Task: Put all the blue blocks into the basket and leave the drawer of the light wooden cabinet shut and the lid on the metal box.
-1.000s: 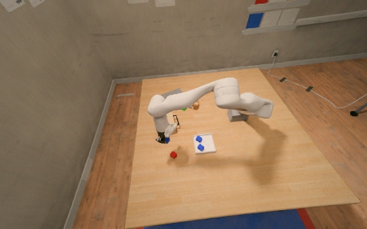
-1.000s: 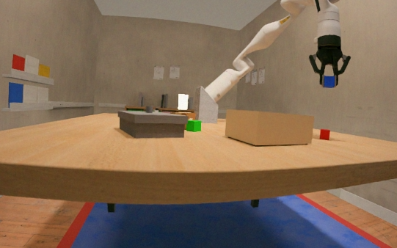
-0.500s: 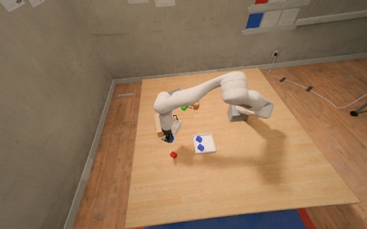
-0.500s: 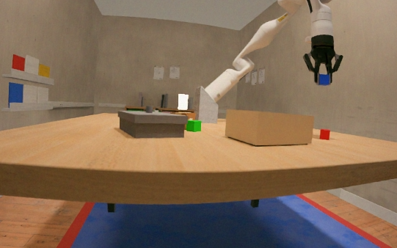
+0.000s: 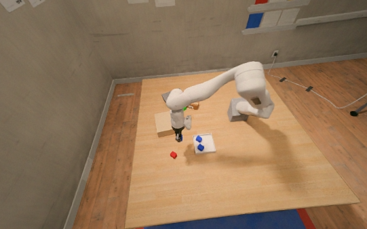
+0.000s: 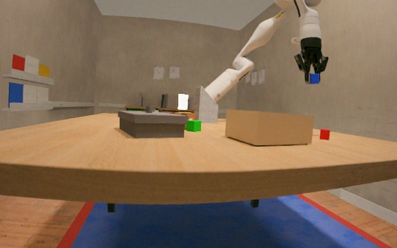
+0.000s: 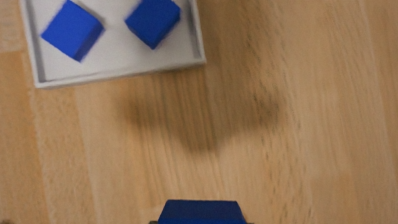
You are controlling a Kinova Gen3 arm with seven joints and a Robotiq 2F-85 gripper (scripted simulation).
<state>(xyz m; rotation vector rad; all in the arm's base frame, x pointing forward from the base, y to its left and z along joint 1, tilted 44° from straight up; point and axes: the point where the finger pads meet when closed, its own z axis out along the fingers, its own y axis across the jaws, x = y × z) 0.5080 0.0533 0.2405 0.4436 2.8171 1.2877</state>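
My hand is 20 cm above the white basket, 17 cm past it and 2 cm to the left of it. The rest, counted from my hand: red block 19 cm below, 6 cm ahead, 2 cm to the left; light wooden cabinet 25 cm to the right, 17 cm below, 8 cm ahead; drawer 25 cm to the right, 18 cm below, 6 cm ahead.
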